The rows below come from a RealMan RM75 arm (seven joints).
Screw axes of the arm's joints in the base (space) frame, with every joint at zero. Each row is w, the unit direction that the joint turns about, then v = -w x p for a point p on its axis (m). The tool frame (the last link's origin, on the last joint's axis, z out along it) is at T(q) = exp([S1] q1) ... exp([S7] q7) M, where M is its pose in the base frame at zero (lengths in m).
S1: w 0 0 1 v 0.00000 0.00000 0.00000
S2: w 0 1 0 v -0.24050 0.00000 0.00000
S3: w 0 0 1 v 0.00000 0.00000 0.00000
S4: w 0 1 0 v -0.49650 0.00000 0.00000
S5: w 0 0 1 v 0.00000 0.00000 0.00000
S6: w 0 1 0 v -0.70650 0.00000 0.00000
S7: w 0 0 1 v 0.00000 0.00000 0.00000
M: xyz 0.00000 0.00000 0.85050 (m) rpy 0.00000 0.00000 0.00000 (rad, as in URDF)
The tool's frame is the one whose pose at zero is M.
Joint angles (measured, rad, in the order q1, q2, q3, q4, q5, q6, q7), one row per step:
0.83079 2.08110 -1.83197 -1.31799 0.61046 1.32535 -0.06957
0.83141 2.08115 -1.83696 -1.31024 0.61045 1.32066 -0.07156
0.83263 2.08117 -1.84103 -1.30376 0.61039 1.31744 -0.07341
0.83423 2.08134 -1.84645 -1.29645 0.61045 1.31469 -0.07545
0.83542 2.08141 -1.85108 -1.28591 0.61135 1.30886 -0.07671
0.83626 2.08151 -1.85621 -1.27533 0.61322 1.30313 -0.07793
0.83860 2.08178 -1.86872 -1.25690 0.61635 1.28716 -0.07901
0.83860 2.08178 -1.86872 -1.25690 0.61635 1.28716 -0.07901
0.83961 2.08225 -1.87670 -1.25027 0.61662 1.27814 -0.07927
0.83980 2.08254 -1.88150 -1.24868 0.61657 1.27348 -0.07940
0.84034 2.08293 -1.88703 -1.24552 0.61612 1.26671 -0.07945
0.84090 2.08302 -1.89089 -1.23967 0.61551 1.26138 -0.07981
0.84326 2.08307 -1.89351 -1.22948 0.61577 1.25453 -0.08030
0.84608 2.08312 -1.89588 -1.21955 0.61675 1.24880 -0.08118
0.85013 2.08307 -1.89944 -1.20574 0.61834 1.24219 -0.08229
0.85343 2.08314 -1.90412 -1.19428 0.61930 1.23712 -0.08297
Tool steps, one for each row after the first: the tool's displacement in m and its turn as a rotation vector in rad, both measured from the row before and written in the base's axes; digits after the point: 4 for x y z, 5 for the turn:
0.0015 0.0000 -0.0014 -0.00216 -0.00447 0.00041
0.0011 0.0000 -0.0011 -0.00213 -0.00428 0.00087
0.0012 -0.0002 -0.0014 -0.00352 -0.00580 0.00113
0.0018 0.0002 -0.0015 -0.00184 -0.00413 -0.00196
0.0019 0.0000 -0.0016 -0.00273 -0.00387 -0.00253
0.0027 0.0001 -0.0035 -0.00299 -0.00469 0.00009
0.0000 0.0000 0.0000 0.00000 0.00000 0.00000
0.0007 -0.0002 -0.0019 -0.00100 -0.00199 0.00364
0.0000 -0.0003 -0.0010 -0.00067 -0.00056 0.00349
0.0002 -0.0001 -0.0012 0.00009 -0.00059 0.00396
0.0010 0.0002 -0.0010 0.00028 -0.00242 0.00062
0.0013 0.0008 -0.0011 0.00097 -0.00242 -0.00131
0.0011 0.0007 -0.0010 0.00001 -0.00253 -0.00123
0.0017 0.0008 -0.0014 -0.00077 -0.00458 -0.00226
0.0016 0.0003 -0.0014 -0.00156 -0.00538 -0.00132

